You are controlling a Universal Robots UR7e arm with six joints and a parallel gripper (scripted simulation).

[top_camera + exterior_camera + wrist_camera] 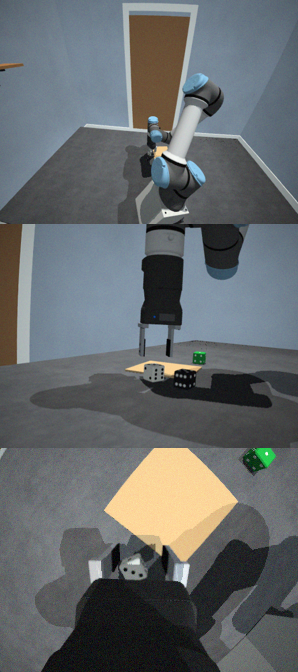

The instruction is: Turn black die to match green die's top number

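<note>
My gripper is now 40 mm above the white die, 30 mm to the right of it and 10 mm past it. Also, from my hand: tan mat: 80 mm to the right, 60 mm below; black die: 80 mm behind, 50 mm to the left, 40 mm below; green die: 220 mm to the right, 40 mm below, 40 mm behind.
</note>
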